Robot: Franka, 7 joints.
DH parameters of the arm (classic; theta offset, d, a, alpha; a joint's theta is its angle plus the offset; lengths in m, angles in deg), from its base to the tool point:
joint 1: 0 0.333 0 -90
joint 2: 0 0 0 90
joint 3: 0 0.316 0.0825 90
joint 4: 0 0 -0.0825 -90
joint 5: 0 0.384 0 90
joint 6: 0 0 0.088 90
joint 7: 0 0.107 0 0
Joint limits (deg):
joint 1: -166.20..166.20
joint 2: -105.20..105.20
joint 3: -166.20..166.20
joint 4: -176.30..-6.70
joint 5: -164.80..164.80
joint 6: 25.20..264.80
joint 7: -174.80..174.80
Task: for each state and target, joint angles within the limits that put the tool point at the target. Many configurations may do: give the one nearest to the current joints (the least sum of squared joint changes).
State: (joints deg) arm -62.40 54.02 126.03 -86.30 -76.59 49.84 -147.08
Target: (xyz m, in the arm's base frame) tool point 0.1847 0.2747 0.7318
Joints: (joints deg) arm -48.40 42.45 151.63 -106.07 -65.37 43.85 -147.08
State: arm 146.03 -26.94 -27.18 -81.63 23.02 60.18 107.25
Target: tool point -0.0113 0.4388 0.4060
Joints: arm 129.07 3.14 -42.64 -115.90 15.23 63.06 107.25
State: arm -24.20 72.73 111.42 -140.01 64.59 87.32 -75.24
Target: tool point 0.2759 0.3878 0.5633
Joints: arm -29.75 76.10 103.51 -122.00 68.23 92.46 -75.24
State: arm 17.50 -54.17 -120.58 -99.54 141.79 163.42 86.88
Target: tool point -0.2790 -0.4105 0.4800
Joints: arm 12.36 3.98 -129.67 -113.43 145.03 197.70 86.88
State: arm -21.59 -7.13 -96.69 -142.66 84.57 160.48 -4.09
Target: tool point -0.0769 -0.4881 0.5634
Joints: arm -30.11 -40.42 -54.53 -128.63 84.41 155.36 -4.09
